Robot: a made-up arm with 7 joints. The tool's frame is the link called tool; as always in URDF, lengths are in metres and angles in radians. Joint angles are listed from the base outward.
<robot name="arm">
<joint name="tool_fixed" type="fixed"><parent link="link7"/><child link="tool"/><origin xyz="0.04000 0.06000 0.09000" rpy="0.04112 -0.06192 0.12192"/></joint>
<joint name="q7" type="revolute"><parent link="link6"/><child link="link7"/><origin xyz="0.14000 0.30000 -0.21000" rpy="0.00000 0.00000 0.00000"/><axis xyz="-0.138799 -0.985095 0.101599"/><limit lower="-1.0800" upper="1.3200"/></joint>
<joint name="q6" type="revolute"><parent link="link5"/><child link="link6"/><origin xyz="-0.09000 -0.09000 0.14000" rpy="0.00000 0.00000 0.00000"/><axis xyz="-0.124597 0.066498 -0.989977"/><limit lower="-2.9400" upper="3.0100"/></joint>
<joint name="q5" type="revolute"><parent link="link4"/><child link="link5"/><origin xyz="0.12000 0.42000 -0.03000" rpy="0.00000 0.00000 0.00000"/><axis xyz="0 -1 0"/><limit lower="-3.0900" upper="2.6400"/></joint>
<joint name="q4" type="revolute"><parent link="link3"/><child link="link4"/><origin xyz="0.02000 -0.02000 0.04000" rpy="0.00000 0.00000 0.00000"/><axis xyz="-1 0 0"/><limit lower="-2.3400" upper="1.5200"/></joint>
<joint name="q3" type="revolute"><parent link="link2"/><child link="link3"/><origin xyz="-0.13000 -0.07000 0.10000" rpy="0.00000 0.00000 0.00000"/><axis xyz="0 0 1"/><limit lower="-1.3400" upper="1.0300"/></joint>
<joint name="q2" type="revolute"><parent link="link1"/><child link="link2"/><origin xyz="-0.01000 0.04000 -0.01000" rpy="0.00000 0.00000 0.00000"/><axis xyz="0 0 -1"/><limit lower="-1.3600" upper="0.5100"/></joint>
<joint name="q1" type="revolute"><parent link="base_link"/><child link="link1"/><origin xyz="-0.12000 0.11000 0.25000" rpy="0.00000 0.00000 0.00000"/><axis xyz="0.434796 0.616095 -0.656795"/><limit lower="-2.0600" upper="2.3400"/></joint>
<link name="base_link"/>
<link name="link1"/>
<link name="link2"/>
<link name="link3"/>
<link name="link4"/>
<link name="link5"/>
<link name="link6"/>
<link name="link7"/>
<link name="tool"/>
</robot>
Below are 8 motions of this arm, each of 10 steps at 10 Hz.
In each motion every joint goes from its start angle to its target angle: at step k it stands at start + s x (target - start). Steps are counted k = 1, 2, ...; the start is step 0. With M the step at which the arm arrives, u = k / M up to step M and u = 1 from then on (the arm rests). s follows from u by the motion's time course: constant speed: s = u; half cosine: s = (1 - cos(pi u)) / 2; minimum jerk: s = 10 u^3 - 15 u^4 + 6 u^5.
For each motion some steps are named. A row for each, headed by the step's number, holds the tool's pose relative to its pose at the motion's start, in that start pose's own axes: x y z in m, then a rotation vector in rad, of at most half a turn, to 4 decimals.
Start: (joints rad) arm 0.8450 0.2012 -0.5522 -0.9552 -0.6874 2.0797 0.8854
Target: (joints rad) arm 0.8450 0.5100 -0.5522 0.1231 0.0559 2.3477 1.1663
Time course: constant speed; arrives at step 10
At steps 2, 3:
2: 0.0423 0.0042 -0.0291 -0.0841 -0.0235 -0.3084
3: 0.0617 0.0011 -0.0441 -0.1294 -0.0376 -0.4595

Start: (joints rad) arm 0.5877 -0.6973 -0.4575 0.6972 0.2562 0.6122 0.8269
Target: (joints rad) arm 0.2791 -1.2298 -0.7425 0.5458 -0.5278 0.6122 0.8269
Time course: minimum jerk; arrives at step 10
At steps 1, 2, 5, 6, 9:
1: -0.0006 0.0002 0.0003 0.0013 0.0024 0.0028
2: -0.0044 0.0016 0.0020 0.0090 0.0159 0.0190
5: -0.0466 0.0115 0.0223 0.0663 0.1304 0.1896
6: -0.0686 0.0133 0.0327 0.0815 0.1739 0.2726
9: -0.1119 0.0113 0.0516 0.0914 0.2424 0.4275

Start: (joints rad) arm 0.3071 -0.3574 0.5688 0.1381 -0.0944 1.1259 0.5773
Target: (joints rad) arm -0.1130 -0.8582 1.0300 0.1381 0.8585 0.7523 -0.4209
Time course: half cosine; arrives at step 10
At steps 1, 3, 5, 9, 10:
1: -0.0097 -0.0023 0.0119 0.0377 -0.0098 0.0119
3: -0.0938 -0.0355 0.0926 0.3143 -0.0630 0.1396
5: -0.2535 -0.1530 0.1800 0.7166 -0.0790 0.4820
9: -0.4456 -0.4830 0.1775 1.1329 0.0411 1.3018
10: -0.4500 -0.5029 0.1730 1.1444 0.0509 1.3499

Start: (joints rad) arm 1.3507 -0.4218 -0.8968 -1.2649 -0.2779 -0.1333 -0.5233
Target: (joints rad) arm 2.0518 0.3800 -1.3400 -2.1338 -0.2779 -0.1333 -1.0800
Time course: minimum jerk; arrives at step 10
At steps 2, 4, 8, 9, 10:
2: -0.0106 -0.0030 0.0648 0.0661 -0.0701 -0.0022
4: -0.1370 -0.0326 0.2873 0.2968 -0.3990 0.0333
8: -0.4910 0.0433 0.2187 0.2633 -1.1775 0.2216
9: -0.4916 0.0619 0.1863 0.2225 -1.2277 0.2278
10: -0.4911 0.0652 0.1805 0.2149 -1.2361 0.2286

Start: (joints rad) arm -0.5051 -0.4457 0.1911 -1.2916 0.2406 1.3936 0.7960
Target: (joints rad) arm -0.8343 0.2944 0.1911 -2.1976 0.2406 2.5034 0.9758
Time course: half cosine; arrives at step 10
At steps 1, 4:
1: 0.0095 -0.0059 -0.0034 -0.0116 0.0150 -0.0282
4: 0.0876 -0.1080 -0.0577 -0.1498 0.2522 -0.3370

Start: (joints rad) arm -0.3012 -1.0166 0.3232 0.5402 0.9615 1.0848 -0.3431
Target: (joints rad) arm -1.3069 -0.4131 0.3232 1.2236 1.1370 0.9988 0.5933
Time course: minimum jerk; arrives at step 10
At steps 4, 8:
4: -0.1664 -0.0477 -0.1001 -0.2289 -0.4718 0.4548
8: -0.2828 -0.3651 -0.2945 -0.2405 -1.4352 1.4721

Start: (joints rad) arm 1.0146 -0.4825 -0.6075 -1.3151 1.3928 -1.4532 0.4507
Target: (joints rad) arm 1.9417 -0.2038 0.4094 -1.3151 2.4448 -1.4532 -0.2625
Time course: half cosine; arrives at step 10
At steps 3, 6, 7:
3: -0.0441 -0.0307 -0.1218 -0.1399 0.2513 -0.0003
6: -0.1946 -0.1705 -0.3551 -0.4700 0.7965 -0.0789
7: -0.2562 -0.2339 -0.4105 -0.5813 0.9623 -0.1252

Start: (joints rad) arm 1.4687 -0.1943 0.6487 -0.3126 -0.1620 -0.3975 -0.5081
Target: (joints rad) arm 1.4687 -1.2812 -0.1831 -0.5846 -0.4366 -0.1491 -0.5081
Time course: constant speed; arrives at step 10
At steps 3, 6, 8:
3: -0.0672 -0.0161 0.0387 0.0884 0.0852 0.0343
6: -0.1200 -0.0414 0.0805 0.1655 0.1851 0.0666
8: -0.1463 -0.0606 0.1089 0.2099 0.2590 0.0870

